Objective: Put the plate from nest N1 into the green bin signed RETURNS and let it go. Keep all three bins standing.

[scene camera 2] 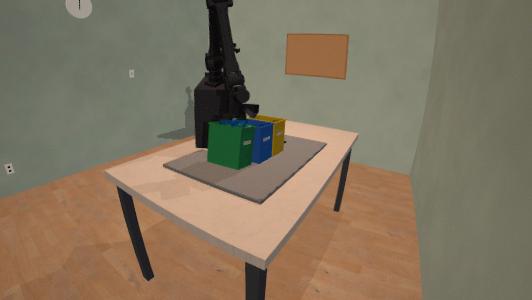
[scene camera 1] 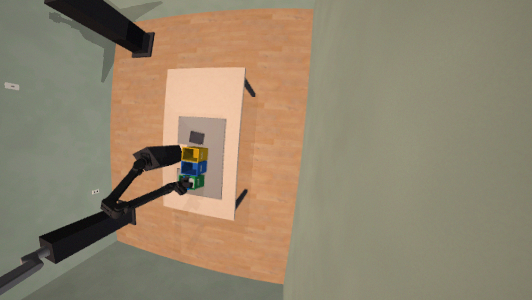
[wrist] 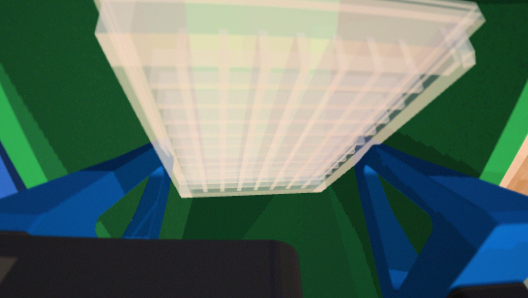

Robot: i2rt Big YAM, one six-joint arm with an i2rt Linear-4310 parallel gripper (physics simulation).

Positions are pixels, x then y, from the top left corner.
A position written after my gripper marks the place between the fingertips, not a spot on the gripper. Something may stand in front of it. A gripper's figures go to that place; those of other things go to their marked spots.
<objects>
My gripper (wrist: 263, 148) is 13 cm from the lens. A green bin (wrist: 71, 112) is 10 cm from the lens. A plate (wrist: 234, 105): 8 cm from the lens.
</objects>
